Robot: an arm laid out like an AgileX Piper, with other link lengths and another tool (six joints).
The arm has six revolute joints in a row. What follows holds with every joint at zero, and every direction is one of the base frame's.
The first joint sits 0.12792 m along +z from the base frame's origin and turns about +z.
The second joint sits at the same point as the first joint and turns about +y.
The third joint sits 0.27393 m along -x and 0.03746 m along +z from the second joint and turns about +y.
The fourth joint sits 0.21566 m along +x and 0.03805 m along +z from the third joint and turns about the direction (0.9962, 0, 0.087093).
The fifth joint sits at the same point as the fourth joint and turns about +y.
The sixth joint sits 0.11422 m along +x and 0.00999 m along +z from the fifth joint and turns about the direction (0.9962, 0, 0.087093).
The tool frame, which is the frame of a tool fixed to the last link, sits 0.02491 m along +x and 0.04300 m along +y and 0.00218 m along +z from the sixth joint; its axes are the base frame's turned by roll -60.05, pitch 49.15 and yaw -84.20 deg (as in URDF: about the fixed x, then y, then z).
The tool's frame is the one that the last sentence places.
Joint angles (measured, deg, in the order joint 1, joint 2, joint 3, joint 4, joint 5, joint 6), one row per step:
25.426, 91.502, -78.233, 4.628, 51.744, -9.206
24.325, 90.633, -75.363, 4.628, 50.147, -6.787
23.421, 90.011, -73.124, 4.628, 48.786, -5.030
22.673, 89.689, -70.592, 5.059, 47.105, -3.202
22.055, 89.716, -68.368, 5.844, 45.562, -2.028
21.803, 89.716, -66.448, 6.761, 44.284, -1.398
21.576, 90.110, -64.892, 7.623, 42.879, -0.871
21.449, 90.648, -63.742, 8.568, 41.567, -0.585
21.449, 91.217, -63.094, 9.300, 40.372, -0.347
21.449, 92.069, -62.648, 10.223, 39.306, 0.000
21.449, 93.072, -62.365, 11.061, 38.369, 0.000
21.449, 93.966, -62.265, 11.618, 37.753, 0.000
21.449, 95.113, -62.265, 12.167, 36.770, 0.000
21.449, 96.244, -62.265, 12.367, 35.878, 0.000
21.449, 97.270, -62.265, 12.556, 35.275, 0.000
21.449, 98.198, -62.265, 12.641, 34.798, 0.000
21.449, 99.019, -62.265, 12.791, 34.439, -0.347
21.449, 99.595, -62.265, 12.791, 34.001, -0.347
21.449, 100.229, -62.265, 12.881, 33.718, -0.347
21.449, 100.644, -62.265, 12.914, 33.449, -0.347
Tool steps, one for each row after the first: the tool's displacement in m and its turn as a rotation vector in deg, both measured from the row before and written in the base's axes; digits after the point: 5 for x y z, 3 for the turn. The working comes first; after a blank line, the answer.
Tool pose at each row, in the base's axes (x y z in m, rotation vector in deg; the steps are taken from these numbers as rounded here):
0.27380, 0.18719, 0.26766, -75.843, 111.309, -24.688
0.27381, 0.18026, 0.26111, -72.677, 114.539, -24.858
0.27397, 0.17466, 0.25572, -70.172, 116.886, -25.042
0.27378, 0.17065, 0.24797, -67.589, 119.568, -24.691
0.27354, 0.16802, 0.23974, -65.616, 121.928, -24.034
0.27185, 0.16718, 0.23283, -64.394, 123.624, -23.188
0.27183, 0.16694, 0.22562, -63.210, 125.141, -22.461
0.27243, 0.16760, 0.21950, -62.182, 126.318, -21.684
0.27389, 0.16894, 0.21528, -61.264, 126.982, -21.094
0.27608, 0.17080, 0.21052, -60.197, 127.997, -20.313
0.27844, 0.17260, 0.20531, -59.612, 128.803, -19.684
0.28051, 0.17396, 0.20094, -59.289, 129.467, -19.283
0.28395, 0.17565, 0.19590, -58.783, 129.986, -18.974
0.28710, 0.17676, 0.19046, -58.606, 130.383, -18.981
0.28943, 0.17764, 0.18526, -58.581, 130.902, -18.949
0.29131, 0.17827, 0.18037, -58.677, 131.378, -18.987
0.29255, 0.17883, 0.17591, -59.113, 131.627, -18.999
0.29395, 0.17917, 0.17292, -59.118, 131.788, -19.100
0.29503, 0.17957, 0.16950, -59.186, 132.163, -19.095
0.29591, 0.17982, 0.16731, -59.194, 132.331, -19.132

0.00001, -0.00693, -0.00655, 0.836, 1.006, -3.322
0.00016, -0.00560, -0.00539, 0.623, 0.678, -2.537
-0.00019, -0.00401, -0.00775, 0.920, 1.098, -2.577
-0.00024, -0.00263, -0.00823, 0.880, 1.222, -1.994
-0.00169, -0.00084, -0.00691, 0.786, 1.069, -1.213
-0.00002, -0.00024, -0.00721, 0.704, 0.928, -1.143
0.00060, 0.00066, -0.00612, 0.726, 0.733, -0.893
0.00146, 0.00134, -0.00422, 0.641, 0.317, -0.663
0.00219, 0.00186, -0.00476, 0.759, 0.604, -0.846
0.00236, 0.00180, -0.00521, 0.504, 0.591, -0.512
0.00207, 0.00136, -0.00437, 0.272, 0.527, -0.355
0.00344, 0.00169, -0.00504, 0.301, 0.316, -0.432
0.00315, 0.00111, -0.00544, -0.015, 0.273, -0.262
0.00233, 0.00088, -0.00520, -0.066, 0.443, -0.206
0.00188, 0.00063, -0.00489, -0.150, 0.438, -0.133
0.00124, 0.00056, -0.00446, -0.209, 0.377, 0.167
0.00140, 0.00034, -0.00299, -0.102, 0.120, -0.083
0.00108, 0.00040, -0.00342, -0.092, 0.349, -0.101
0.00088, 0.00025, -0.00219, -0.061, 0.140, -0.068

